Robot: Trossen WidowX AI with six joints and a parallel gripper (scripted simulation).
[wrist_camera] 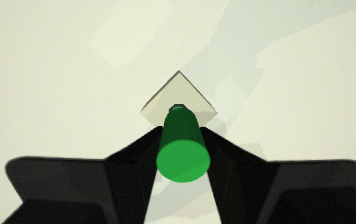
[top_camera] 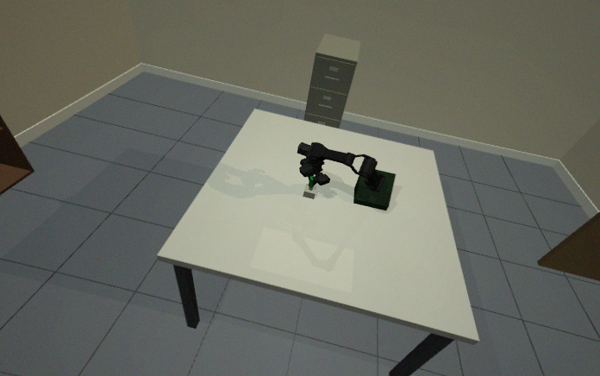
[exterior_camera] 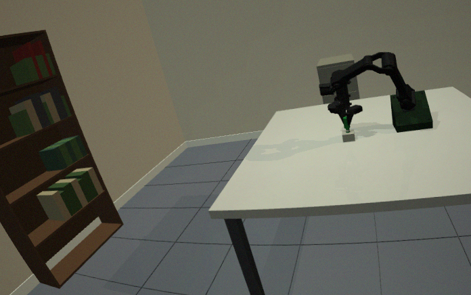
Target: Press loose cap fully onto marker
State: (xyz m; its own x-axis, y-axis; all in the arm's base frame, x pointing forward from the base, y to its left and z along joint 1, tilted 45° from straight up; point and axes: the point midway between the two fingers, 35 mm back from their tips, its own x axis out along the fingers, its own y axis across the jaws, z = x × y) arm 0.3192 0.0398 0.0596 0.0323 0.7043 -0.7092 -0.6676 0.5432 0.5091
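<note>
The green cap lies 1 cm above my gripper tip. The rest, counted from my gripper tip: holder block: 6 cm below.
</note>
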